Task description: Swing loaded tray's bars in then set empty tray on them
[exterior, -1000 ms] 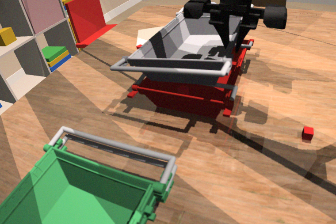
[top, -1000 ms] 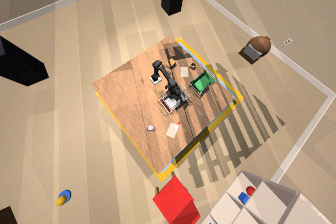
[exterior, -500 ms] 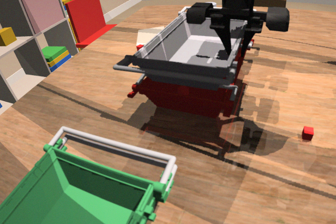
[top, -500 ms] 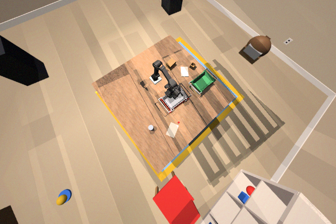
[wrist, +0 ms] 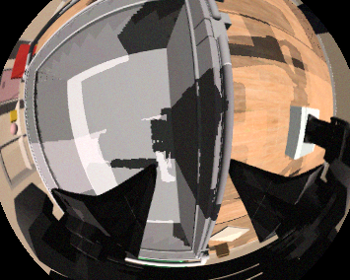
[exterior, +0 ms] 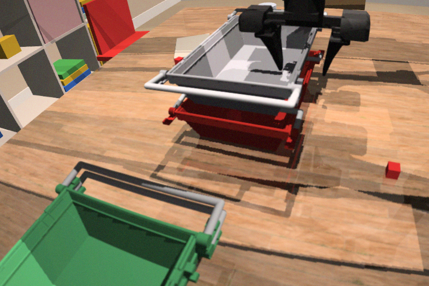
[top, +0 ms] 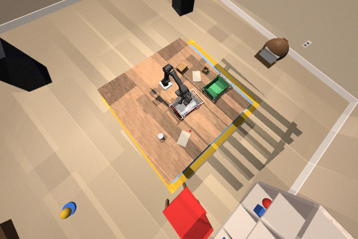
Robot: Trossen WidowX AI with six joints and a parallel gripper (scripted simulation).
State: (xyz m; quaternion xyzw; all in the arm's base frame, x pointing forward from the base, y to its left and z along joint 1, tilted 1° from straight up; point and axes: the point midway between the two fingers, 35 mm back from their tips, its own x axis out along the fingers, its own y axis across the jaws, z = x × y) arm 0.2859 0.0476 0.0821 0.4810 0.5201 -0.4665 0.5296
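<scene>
My gripper tip is 8 cm short of the grey tray, 1 cm to the right of it and 3 cm below it. Also, from my gripper tip: grey cylinder 22 cm ahead, 39 cm to the right, 4 cm below.
</scene>
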